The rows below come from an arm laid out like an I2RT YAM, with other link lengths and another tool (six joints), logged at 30 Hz.
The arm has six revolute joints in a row. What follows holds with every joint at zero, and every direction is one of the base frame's.
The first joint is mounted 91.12 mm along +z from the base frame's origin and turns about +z.
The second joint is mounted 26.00 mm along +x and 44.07 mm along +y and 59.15 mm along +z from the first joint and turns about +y.
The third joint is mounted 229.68 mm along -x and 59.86 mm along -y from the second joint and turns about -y.
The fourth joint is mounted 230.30 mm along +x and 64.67 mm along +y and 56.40 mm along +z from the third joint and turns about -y.
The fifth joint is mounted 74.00 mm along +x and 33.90 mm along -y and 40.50 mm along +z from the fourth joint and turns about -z.
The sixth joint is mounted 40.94 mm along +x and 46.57 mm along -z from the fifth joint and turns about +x.
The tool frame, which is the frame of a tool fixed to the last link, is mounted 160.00 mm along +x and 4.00 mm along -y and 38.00 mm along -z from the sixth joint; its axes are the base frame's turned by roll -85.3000, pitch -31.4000 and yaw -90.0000 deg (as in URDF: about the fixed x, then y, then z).
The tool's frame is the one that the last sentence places.
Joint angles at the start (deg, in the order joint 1, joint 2, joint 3, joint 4, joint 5, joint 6): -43.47 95.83 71.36 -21.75 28.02 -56.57
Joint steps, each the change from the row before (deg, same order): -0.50 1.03 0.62 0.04 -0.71 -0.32; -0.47 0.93 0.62 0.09 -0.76 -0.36; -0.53 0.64 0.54 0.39 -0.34 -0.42; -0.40 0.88 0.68 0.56 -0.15 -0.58; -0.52 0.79 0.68 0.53 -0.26 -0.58; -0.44 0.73 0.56 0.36 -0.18 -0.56; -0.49 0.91 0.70 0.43 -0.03 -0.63; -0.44 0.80 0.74 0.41 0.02 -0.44; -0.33 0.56 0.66 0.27 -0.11 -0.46; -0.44 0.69 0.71 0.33 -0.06 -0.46; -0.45 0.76 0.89 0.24 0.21 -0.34; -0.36 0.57 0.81 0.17 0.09 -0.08
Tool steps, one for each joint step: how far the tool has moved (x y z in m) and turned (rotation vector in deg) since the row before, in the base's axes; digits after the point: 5 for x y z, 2 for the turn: 0.00075 -0.00325 -0.00401 0.59 0.15 0.19; 0.00117 -0.00321 -0.00328 0.51 0.04 0.28; -0.00005 -0.00443 -0.00033 -0.08 -0.07 -0.02; 0.00096 -0.00495 -0.00035 -0.25 0.10 0.08; 0.00035 -0.00530 0.00003 -0.24 0.01 0.04; -0.00014 -0.00431 -0.00070 -0.12 0.20 0.05; -0.00048 -0.00526 -0.00070 -0.22 0.31 -0.06; -0.00029 -0.00512 0.00028 -0.32 0.11 -0.17; 0.00035 -0.00402 0.00099 -0.27 0.04 0.04; -0.00041 -0.00480 0.00055 -0.28 0.09 -0.11; -0.00113 -0.00534 0.00128 -0.41 0.12 -0.39; -0.00051 -0.00437 0.00170 -0.36 -0.16 -0.38
